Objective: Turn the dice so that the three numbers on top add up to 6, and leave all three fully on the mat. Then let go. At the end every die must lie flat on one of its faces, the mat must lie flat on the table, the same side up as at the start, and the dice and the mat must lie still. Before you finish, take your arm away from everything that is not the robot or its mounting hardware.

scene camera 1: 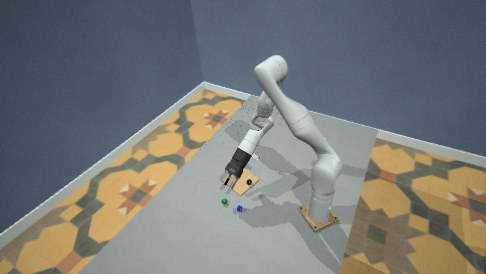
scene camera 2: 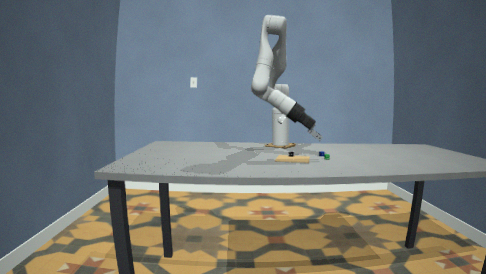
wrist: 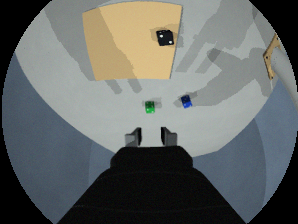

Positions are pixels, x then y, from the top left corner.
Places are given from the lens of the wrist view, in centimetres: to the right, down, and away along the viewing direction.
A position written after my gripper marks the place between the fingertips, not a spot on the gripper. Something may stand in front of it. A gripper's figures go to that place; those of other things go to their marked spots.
my gripper [wrist: 151, 133]: 0, 4, 18
tan mat [wrist: 119, 46]: -5, -10, 13
